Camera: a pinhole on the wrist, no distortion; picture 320 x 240 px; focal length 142.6 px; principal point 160.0 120.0 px. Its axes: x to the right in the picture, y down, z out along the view. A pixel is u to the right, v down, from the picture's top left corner.
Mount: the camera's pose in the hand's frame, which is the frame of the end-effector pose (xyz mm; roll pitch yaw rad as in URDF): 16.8 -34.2 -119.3 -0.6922 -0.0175 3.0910
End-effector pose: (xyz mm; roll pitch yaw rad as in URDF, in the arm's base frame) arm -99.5 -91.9 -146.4 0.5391 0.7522 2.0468
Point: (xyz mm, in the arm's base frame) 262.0 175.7 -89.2
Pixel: 159 109
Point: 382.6 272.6 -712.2
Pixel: 27 231
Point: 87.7 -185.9 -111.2
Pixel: 303 148
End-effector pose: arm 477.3 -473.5 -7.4 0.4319 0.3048 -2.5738
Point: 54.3 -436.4 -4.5
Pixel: 33 78
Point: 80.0 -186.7 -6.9
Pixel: 113 130
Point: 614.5 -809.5 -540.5
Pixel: behind the camera
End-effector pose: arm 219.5 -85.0 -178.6 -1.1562 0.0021 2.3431
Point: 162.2 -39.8 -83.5
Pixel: 111 56
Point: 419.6 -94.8 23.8
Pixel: 274 207
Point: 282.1 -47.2 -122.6
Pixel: 212 101
